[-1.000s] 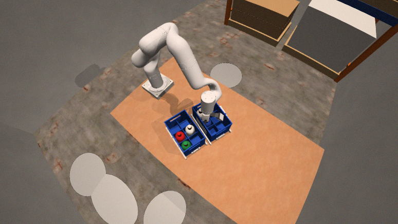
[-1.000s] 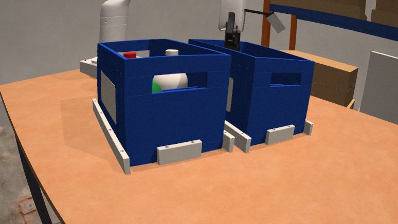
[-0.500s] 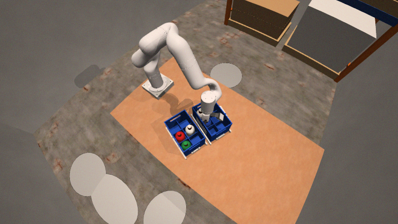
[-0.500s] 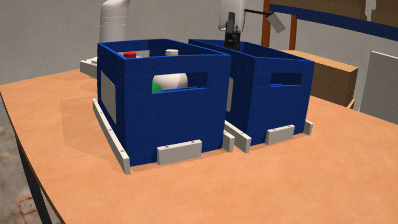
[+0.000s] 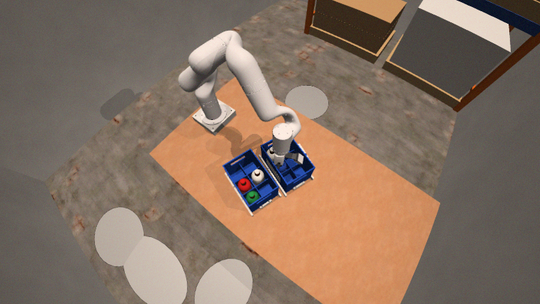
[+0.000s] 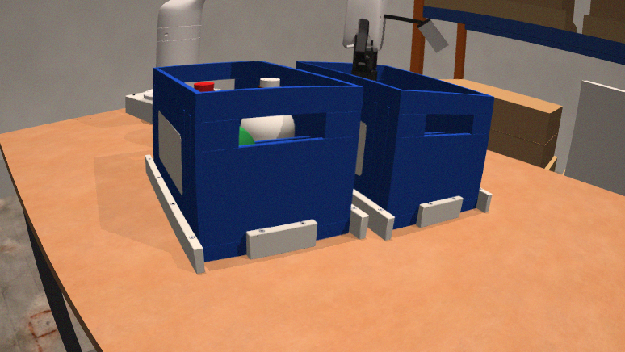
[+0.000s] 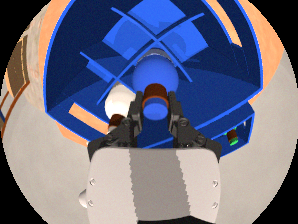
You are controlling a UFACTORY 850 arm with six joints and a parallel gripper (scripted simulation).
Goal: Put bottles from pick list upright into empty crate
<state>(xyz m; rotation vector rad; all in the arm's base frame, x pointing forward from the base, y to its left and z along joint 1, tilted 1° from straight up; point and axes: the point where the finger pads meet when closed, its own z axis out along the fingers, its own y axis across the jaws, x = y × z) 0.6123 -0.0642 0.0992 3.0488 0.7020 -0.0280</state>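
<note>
Right now the blue-label bottle is 7 cm below my hand. From my hand the other things lie so: white-label bottle (12 cm to the right, 7 cm below, 6 cm behind); then pick list (18 cm to the left, 16 cm below, 6 cm ahead); then red bottle (21 cm to the right, 9 cm behind, 7 cm below).
</note>
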